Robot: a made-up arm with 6 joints. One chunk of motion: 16 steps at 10 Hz.
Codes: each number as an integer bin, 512 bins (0 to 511) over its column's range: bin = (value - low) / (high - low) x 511, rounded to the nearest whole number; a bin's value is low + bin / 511 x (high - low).
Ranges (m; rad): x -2..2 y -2..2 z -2..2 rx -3.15..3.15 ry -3.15..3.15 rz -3.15..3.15
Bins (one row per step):
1: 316 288 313 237 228 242
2: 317 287 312 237 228 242
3: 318 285 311 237 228 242
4: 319 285 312 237 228 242
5: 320 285 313 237 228 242
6: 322 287 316 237 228 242
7: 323 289 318 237 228 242
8: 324 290 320 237 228 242
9: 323 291 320 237 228 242
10: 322 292 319 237 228 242
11: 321 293 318 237 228 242
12: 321 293 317 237 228 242
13: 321 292 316 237 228 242
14: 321 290 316 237 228 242
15: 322 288 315 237 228 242
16: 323 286 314 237 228 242
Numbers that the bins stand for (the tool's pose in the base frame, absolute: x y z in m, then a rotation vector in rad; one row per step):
1: 0.4736 0.2544 0.4501 -0.2281 -0.3390 -0.1664
2: 0.4814 0.2466 0.4423 -0.2281 -0.3390 -0.1664
3: 0.4892 0.2309 0.4344 -0.2281 -0.3390 -0.1664
4: 0.4971 0.2309 0.4423 -0.2281 -0.3390 -0.1664
5: 0.5049 0.2309 0.4501 -0.2281 -0.3390 -0.1664
6: 0.5205 0.2466 0.4736 -0.2281 -0.3390 -0.1664
7: 0.5284 0.2622 0.4892 -0.2281 -0.3390 -0.1664
8: 0.5362 0.2701 0.5049 -0.2281 -0.3390 -0.1664
9: 0.5284 0.2779 0.5049 -0.2281 -0.3390 -0.1664
10: 0.5205 0.2857 0.4971 -0.2281 -0.3390 -0.1664
11: 0.5127 0.2935 0.4892 -0.2281 -0.3390 -0.1664
12: 0.5127 0.2935 0.4814 -0.2281 -0.3390 -0.1664
13: 0.5127 0.2857 0.4736 -0.2281 -0.3390 -0.1664
14: 0.5127 0.2701 0.4736 -0.2281 -0.3390 -0.1664
15: 0.5205 0.2544 0.4658 -0.2281 -0.3390 -0.1664
16: 0.5284 0.2387 0.4579 -0.2281 -0.3390 -0.1664

